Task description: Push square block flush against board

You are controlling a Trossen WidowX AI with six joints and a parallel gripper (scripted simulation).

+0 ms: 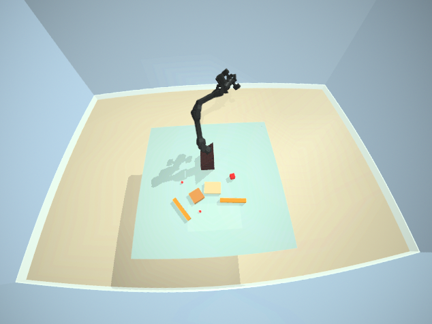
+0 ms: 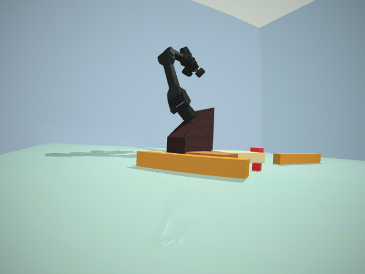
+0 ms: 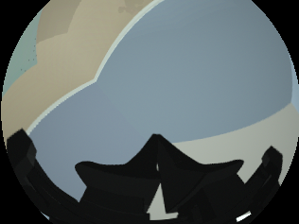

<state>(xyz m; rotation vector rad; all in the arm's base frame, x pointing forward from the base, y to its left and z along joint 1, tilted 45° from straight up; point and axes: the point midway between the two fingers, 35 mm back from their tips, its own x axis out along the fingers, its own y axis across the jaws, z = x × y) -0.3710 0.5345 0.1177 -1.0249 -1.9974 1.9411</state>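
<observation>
Now: the orange square block 80 cm ahead of my gripper tip, 49 cm to the right of it and 55 cm below it. From my gripper tip the other things lie so: red cube: 68 cm ahead, 15 cm to the right, 55 cm below; then cream square block: 75 cm ahead, 34 cm to the right, 55 cm below.
</observation>
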